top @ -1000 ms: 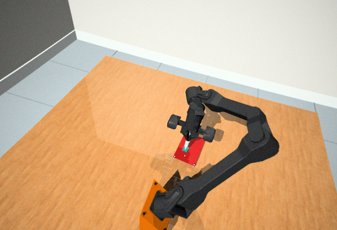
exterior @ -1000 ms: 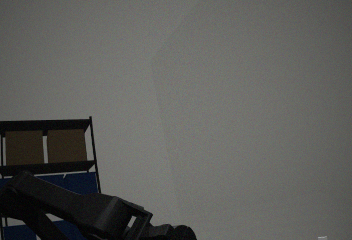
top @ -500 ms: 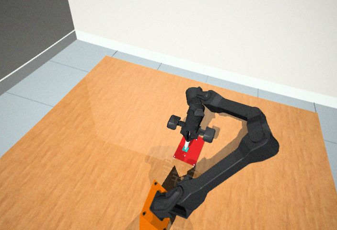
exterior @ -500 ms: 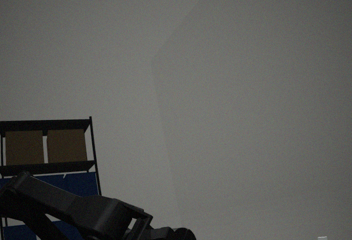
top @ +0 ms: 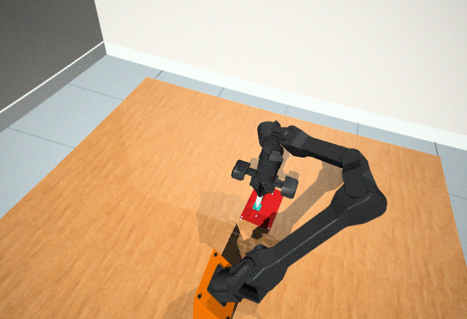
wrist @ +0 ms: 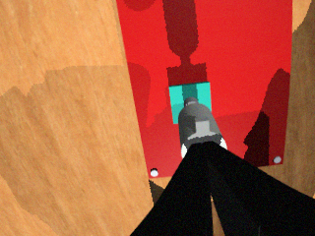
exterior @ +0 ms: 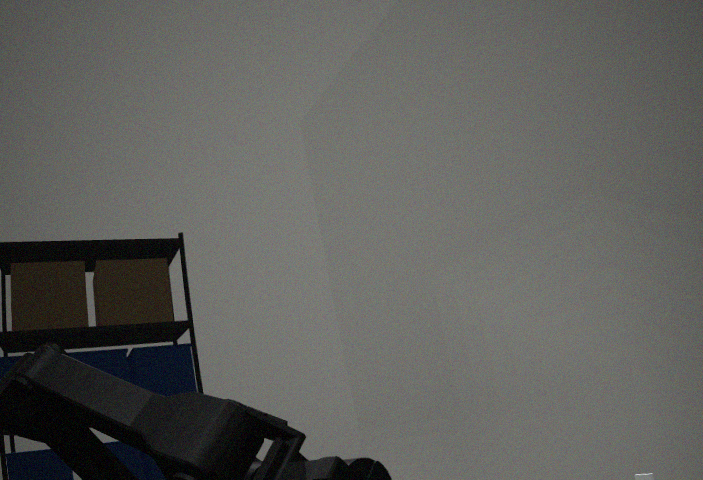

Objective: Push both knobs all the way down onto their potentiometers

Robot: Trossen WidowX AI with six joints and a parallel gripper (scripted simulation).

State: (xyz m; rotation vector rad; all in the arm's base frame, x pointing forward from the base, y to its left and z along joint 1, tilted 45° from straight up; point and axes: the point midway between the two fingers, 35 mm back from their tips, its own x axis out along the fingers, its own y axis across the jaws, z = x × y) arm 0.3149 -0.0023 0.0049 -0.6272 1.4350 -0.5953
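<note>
Now: the teal potentiometer 3 cm below my gripper tip. Also, from my gripper tip: knob (8 cm ahead, 3 cm below).
</note>
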